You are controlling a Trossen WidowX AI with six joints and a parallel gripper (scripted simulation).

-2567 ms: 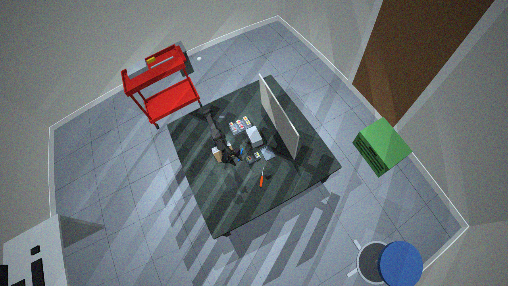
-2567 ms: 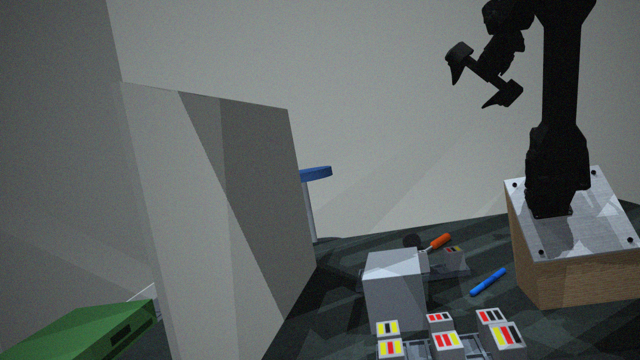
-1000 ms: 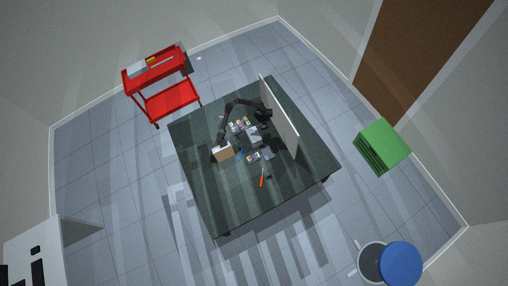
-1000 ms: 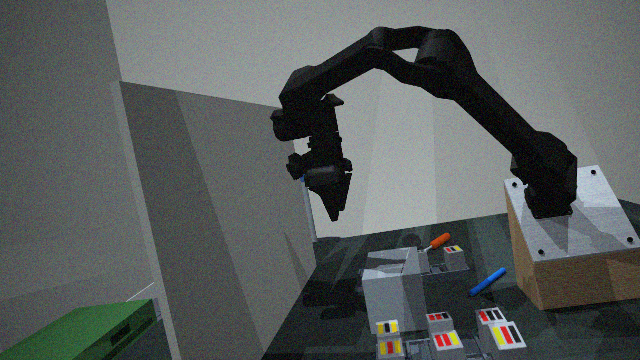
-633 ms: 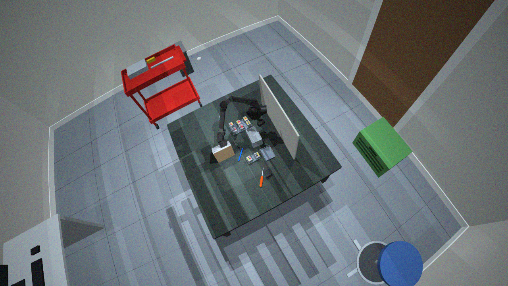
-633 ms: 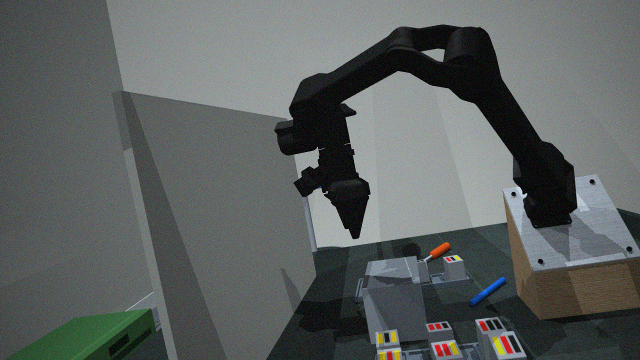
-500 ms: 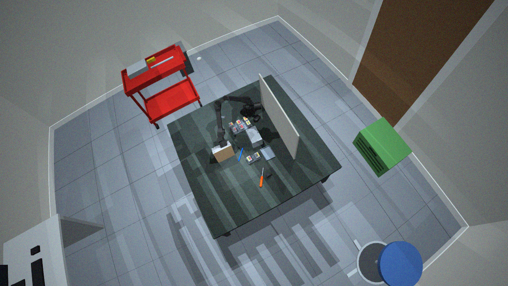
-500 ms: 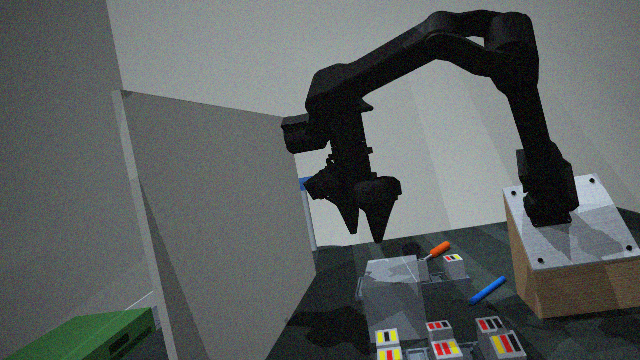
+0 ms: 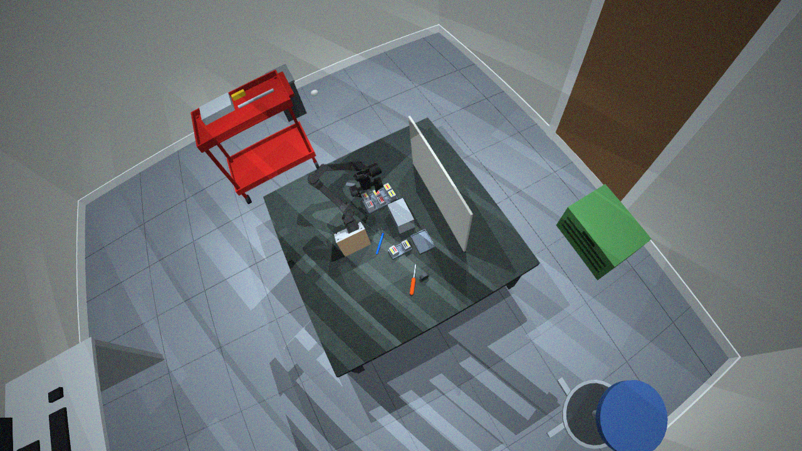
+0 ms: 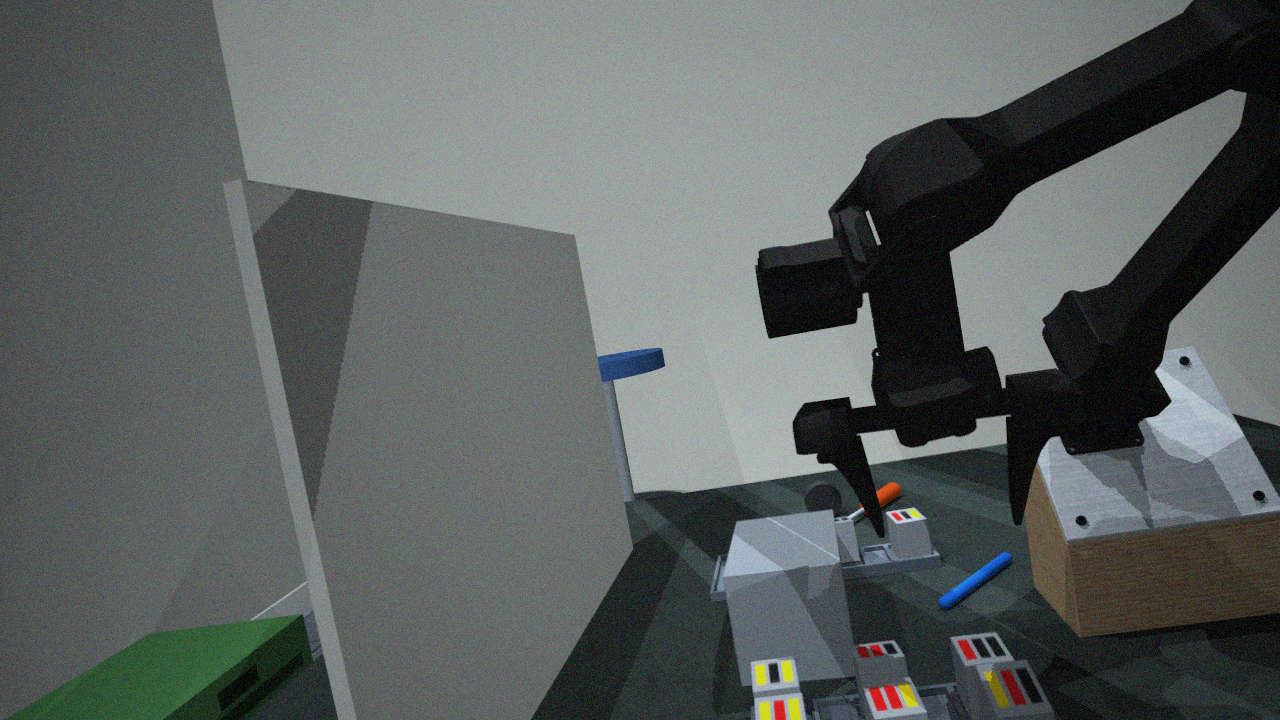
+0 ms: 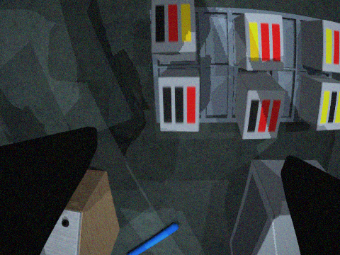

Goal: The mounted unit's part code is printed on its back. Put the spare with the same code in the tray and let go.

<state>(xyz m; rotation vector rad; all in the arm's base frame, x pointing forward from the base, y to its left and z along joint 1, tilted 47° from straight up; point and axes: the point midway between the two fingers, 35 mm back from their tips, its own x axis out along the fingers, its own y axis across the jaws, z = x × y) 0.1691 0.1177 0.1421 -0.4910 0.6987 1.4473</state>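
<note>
Now: the grey spare 10 cm below my gripper tip, 1 cm to the right of it and 1 cm behind it. Also, from my gripper tip: grey mounted unit 16 cm to the right, 12 cm ahead, 9 cm below; then blue pen 25 cm to the right, 14 cm below, 6 cm behind; then white upright panel 36 cm ahead, 18 cm to the right, 8 cm above.
</note>
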